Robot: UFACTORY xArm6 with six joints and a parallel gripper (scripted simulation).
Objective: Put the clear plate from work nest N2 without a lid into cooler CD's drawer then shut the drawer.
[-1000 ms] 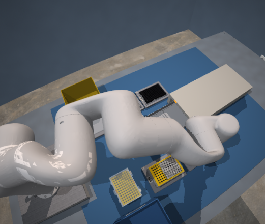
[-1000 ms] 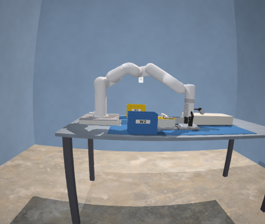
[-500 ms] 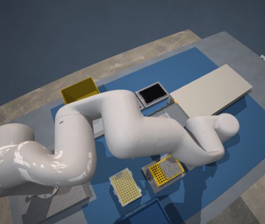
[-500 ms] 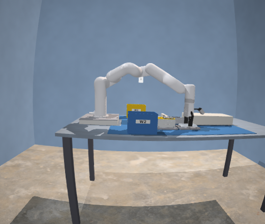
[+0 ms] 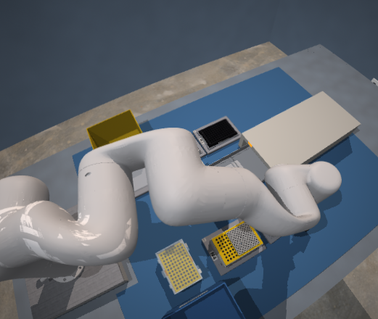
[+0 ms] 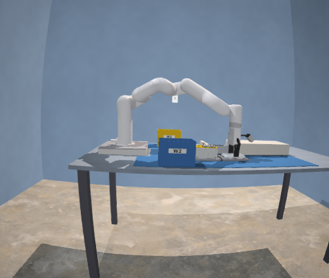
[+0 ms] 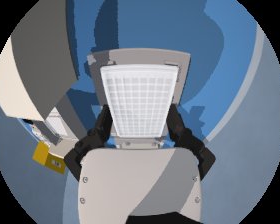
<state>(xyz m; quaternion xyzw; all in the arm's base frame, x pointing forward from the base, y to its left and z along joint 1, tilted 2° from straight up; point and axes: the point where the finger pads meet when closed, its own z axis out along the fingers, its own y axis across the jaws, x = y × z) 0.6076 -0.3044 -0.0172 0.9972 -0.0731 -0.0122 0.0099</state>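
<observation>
The work nest N2 lies 30 mm below my hand. Also, from my hand: blue bin W2: 380 mm behind, 70 mm to the right, 10 mm above; black plate: 370 mm to the left, 70 mm ahead, 10 mm below; drawer: 190 mm to the left, 10 mm below.
</observation>
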